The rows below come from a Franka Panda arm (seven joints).
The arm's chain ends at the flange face. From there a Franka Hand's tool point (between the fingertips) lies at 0.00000 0.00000 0.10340 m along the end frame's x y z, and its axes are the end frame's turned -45 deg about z.
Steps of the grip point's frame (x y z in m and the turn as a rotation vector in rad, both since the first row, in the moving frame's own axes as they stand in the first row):
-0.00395 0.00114 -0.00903 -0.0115 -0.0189 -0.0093
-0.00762 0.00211 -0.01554 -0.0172 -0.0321 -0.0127
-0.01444 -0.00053 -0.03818 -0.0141 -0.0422 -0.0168
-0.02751 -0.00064 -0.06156 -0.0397 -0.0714 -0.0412
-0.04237 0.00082 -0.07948 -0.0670 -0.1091 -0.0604
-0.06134 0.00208 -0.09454 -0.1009 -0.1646 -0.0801
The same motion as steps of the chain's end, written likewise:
-0.00146 0.00137 -0.00900 -0.0215 -0.0052 -0.0093
-0.00283 0.00327 -0.01547 -0.0349 -0.0105 -0.0127
-0.00857 0.00570 -0.03808 -0.0398 -0.0199 -0.0168
-0.01776 0.01084 -0.06122 -0.0786 -0.0224 -0.0412
-0.02670 0.01761 -0.07863 -0.1245 -0.0298 -0.0604
-0.03805 0.02539 -0.09262 -0.1877 -0.0450 -0.0801

